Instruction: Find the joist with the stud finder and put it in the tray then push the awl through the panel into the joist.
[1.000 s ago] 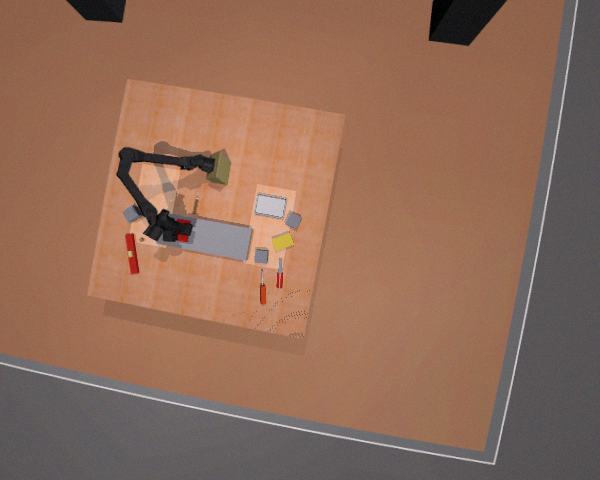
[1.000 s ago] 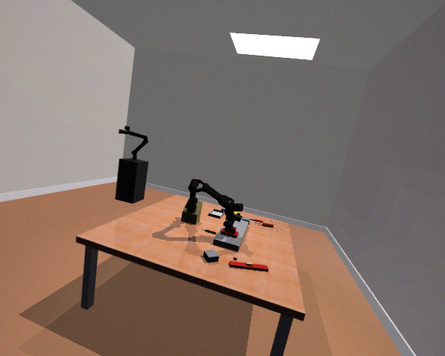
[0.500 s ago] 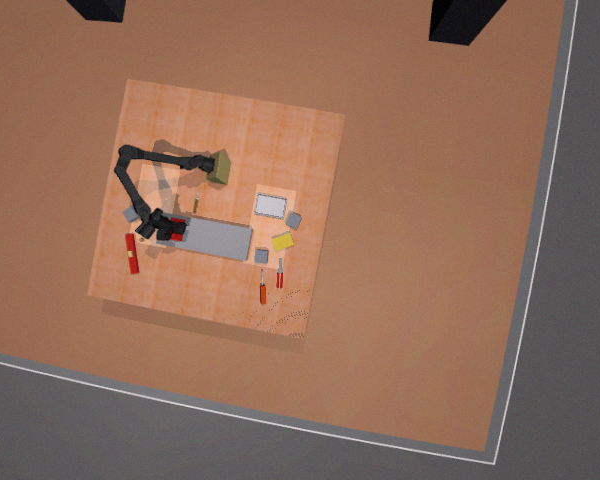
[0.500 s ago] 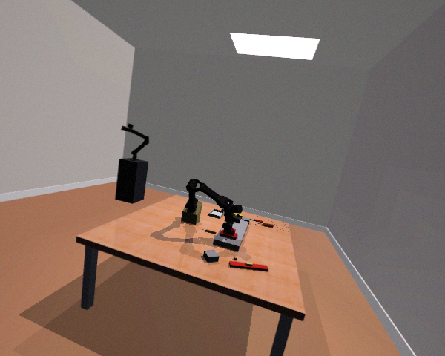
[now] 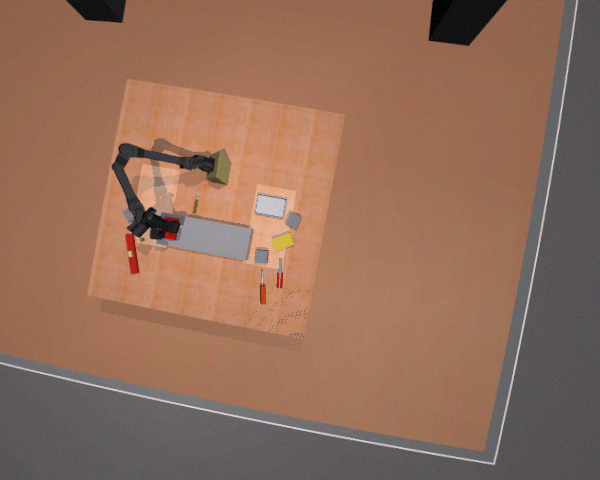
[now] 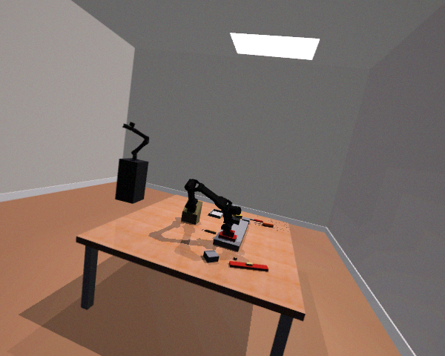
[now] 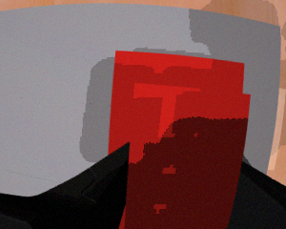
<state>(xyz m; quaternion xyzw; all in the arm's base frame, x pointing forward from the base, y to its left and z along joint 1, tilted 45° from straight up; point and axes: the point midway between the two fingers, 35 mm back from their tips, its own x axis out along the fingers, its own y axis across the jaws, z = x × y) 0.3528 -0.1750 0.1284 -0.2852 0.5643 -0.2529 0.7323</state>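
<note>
Now: gripper tip 54 cm to the right of the white tray, 20 cm past it and 5 cm above it. Also, from my gripper tip: red stud finder: 2 cm behind, 2 cm above; red level: 23 cm to the right, 17 cm ahead, 5 cm below; awl: 18 cm behind, 11 cm to the left, 6 cm below.
</note>
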